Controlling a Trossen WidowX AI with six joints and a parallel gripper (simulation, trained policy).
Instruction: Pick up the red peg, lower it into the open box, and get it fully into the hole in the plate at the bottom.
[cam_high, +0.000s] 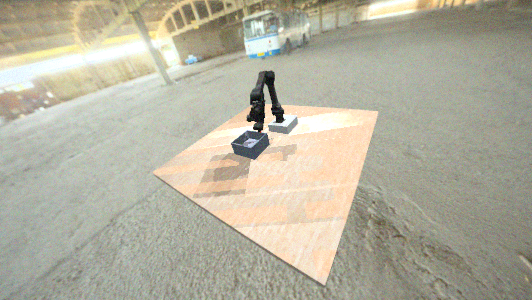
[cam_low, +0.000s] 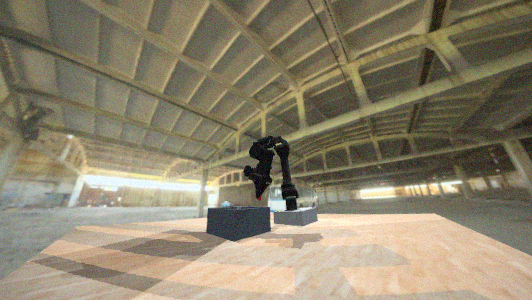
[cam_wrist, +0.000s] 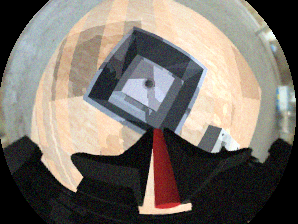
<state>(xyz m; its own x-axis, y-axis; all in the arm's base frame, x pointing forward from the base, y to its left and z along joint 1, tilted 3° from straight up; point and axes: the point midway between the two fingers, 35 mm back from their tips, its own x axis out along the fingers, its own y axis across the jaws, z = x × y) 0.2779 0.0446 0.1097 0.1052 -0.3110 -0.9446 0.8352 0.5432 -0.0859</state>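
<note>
Right now the red peg is 3 cm above my gripper tip, 1 cm to the left of it and 1 cm behind it. From my gripper tip the other things lie so: dark box 11 cm below, 6 cm to the right, 5 cm ahead; then grey plate 9 cm below, 6 cm to the right, 5 cm ahead.
</note>
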